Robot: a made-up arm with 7 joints.
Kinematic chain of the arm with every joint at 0, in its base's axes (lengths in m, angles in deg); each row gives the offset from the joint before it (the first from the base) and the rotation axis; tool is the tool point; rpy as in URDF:
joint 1: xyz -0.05 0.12 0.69 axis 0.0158 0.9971 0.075
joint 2: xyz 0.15 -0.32 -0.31 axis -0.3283 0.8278 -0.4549
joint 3: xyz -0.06 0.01 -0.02 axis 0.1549 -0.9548 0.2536
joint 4: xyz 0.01 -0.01 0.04 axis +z
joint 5: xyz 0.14 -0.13 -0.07 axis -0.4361 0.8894 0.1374
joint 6: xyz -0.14 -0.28 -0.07 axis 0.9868 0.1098 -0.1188
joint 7: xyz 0 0.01 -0.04 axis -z
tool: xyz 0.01 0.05 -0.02 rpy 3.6 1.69 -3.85
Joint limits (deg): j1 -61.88..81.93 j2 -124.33..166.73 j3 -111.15..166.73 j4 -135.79..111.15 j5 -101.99..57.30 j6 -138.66..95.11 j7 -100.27..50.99
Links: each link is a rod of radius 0.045 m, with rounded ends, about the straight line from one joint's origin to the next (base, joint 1, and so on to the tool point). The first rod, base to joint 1, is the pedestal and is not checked.
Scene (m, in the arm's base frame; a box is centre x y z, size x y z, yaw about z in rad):
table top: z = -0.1
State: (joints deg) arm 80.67 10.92 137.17 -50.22 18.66 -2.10 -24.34
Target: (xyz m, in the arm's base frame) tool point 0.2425 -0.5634 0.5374
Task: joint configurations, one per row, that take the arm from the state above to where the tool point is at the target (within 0.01 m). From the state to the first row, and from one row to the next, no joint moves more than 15 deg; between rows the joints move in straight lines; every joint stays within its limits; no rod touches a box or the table.
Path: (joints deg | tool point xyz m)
1: 66.59 11.29 138.81 -42.01 21.50 -8.69 -25.03 | -0.2375 -0.3680 0.1185
2: 52.52 11.66 140.46 -33.79 24.35 -15.28 -25.72 | -0.0695 -0.4095 0.1199
3: 38.44 12.04 142.10 -25.58 27.19 -21.86 -26.42 | 0.0790 -0.4526 0.1780
4: 24.37 12.41 143.75 -17.36 30.04 -28.45 -27.11 | 0.1881 -0.4947 0.2808
5: 10.29 12.78 145.39 -9.15 32.88 -35.04 -27.80 | 0.2441 -0.5327 0.4086
6: -3.78 13.15 147.04 -0.93 35.73 -41.63 -28.49 | 0.2425 -0.5634 0.5374

